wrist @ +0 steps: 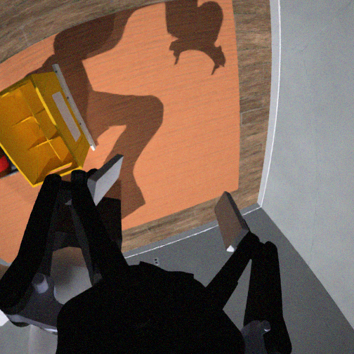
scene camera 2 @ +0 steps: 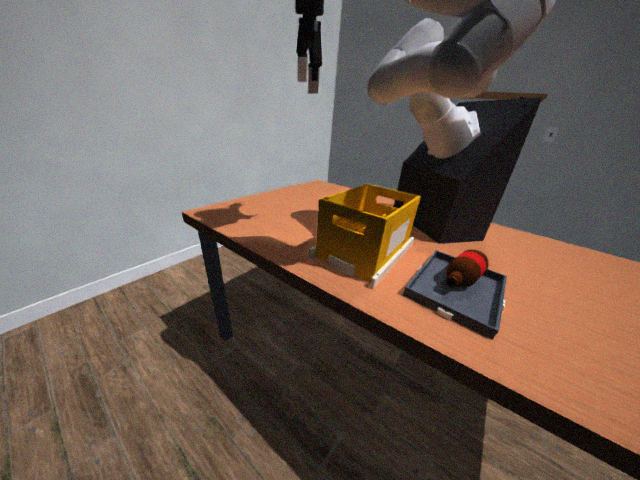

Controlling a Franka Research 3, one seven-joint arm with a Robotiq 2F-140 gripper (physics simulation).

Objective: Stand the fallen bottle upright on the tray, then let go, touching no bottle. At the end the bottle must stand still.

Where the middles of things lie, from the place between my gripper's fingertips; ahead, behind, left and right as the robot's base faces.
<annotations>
The brown bottle (scene camera 2: 468, 267) lies 570 mm to the left of my hand, 420 mm below it and 160 mm ahead of it.
</annotations>
